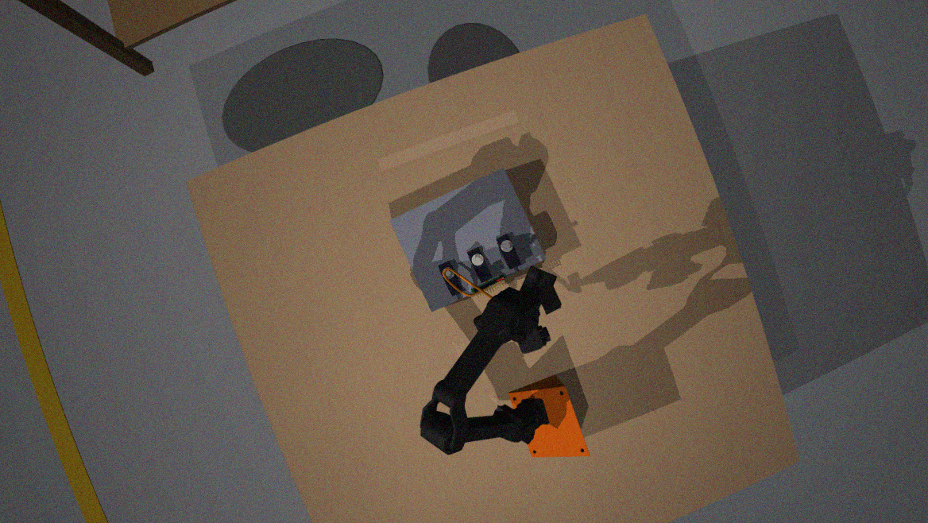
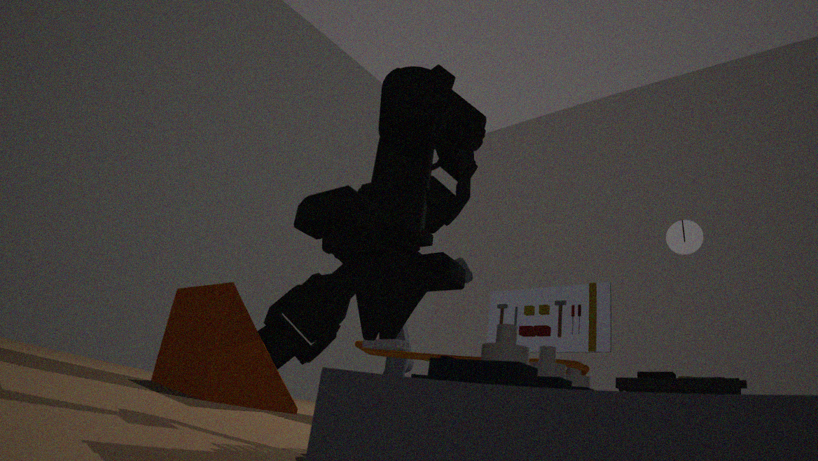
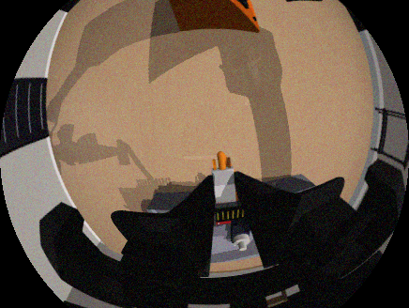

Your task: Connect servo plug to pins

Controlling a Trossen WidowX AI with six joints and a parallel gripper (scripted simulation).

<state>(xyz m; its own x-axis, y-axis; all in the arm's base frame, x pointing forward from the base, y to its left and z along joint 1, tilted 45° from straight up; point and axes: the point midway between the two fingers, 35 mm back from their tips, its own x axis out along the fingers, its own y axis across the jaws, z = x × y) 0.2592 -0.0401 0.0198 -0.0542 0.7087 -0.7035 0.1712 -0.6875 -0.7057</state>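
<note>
The servo lies 120 mm ahead of my gripper tip, 50 mm to the left of it and 30 mm below it. From my gripper tip the other things lie so: grey holder plate (230 mm ahead, 60 mm to the left, 60 mm below).
</note>
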